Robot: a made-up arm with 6 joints.
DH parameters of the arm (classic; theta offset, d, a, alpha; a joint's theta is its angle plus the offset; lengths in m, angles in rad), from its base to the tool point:
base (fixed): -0.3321 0 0.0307 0
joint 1: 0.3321 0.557 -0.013 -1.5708
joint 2: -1.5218 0 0.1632 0
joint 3: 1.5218 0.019 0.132 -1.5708
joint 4: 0 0.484 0.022 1.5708
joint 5: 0 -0.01 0.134 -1.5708
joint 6: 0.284 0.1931 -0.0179 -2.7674
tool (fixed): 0.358 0.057 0 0
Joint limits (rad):
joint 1: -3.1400..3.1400
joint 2: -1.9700..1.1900
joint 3: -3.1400..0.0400
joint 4: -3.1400..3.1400
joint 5: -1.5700..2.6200
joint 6: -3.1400..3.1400
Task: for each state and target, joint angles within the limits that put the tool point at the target. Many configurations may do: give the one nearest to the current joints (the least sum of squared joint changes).
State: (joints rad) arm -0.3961 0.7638 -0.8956 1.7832 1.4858 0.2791
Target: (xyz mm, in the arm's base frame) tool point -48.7 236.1 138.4
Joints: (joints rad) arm -0.6550 1.1647 -0.3164 1.6583 1.6661 0.2493
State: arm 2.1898 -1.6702 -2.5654 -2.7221 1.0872 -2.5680
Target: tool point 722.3 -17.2 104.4
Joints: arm 3.0349 -1.9619 -2.9902 -2.5042 1.8373 -2.6134
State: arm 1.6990 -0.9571 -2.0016 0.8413 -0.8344 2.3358
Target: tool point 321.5 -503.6 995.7
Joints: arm 1.8663 -1.2098 -2.1888 0.8637 -0.9003 2.3500
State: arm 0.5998 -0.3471 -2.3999 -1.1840 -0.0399 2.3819
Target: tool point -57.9 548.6 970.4
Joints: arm 1.3144 0.0384 -1.8254 -1.4806 -0.3960 2.4050
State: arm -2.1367 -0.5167 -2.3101 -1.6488 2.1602 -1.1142
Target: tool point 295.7 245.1 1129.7
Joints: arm -2.7783 -0.7486 -2.4471 -1.7374 2.4674 -1.0475
